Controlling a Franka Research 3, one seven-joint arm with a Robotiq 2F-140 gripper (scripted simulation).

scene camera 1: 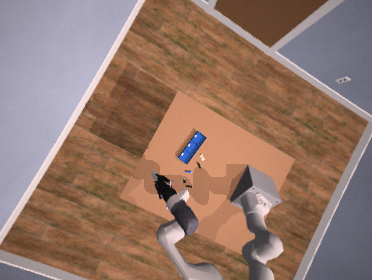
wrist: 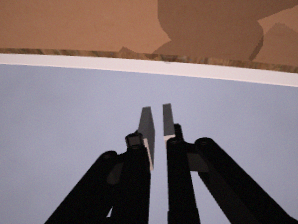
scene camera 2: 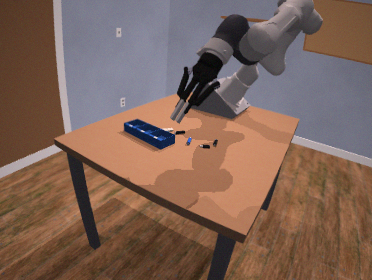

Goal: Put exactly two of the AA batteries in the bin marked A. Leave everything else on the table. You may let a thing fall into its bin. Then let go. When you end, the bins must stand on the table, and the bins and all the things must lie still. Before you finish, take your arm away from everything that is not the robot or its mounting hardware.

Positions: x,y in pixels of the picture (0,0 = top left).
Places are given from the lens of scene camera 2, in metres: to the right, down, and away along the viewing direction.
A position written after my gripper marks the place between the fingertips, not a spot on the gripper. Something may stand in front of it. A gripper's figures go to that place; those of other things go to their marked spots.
my gripper (scene camera 2: 174,120): -0.03, -0.06, 0.70
blue bin (scene camera 2: 160,138): -0.11, -0.01, 1.02
